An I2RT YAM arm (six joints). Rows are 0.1 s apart.
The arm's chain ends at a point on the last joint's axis. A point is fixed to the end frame.
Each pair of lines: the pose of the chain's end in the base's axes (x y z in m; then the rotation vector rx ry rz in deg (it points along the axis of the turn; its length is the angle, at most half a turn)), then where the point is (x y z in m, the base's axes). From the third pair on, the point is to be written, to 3 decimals.
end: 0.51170 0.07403 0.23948 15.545 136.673 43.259
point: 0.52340 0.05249 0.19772
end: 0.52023 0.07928 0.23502 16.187 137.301 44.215
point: 0.53129 0.05830 0.19281
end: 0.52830 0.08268 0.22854 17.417 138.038 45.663
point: 0.538 0.063 0.186
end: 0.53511 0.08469 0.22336 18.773 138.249 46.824
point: 0.544 0.065 0.180
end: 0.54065 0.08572 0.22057 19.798 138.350 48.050
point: 0.549 0.067 0.177
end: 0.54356 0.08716 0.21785 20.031 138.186 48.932
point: 0.552 0.069 0.174
